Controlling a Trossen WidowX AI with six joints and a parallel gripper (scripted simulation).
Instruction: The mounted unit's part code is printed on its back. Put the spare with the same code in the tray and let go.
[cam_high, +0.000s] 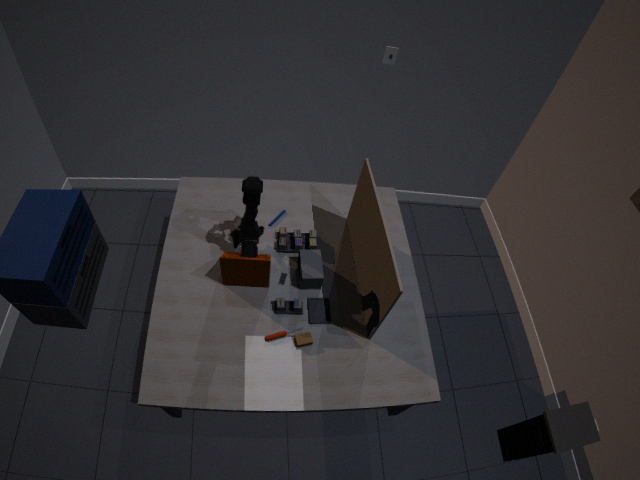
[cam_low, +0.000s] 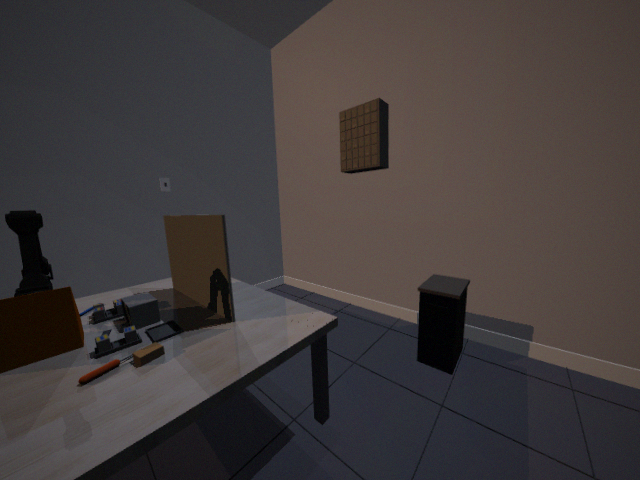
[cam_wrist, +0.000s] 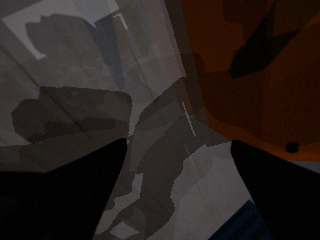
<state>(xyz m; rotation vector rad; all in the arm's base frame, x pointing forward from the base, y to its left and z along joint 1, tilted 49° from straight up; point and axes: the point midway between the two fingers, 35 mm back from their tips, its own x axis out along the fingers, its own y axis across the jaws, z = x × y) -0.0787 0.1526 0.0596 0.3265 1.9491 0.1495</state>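
My gripper tip is 160 mm short of the blue pen, 240 mm to the right of it and 30 mm above it. From my gripper tip the other things lie so: grey mounted unit 360 mm ahead, 70 mm to the right, 10 mm above; small rack 290 mm ahead, 270 mm to the right, 30 mm below; spare block 290 mm ahead, 70 mm to the left.
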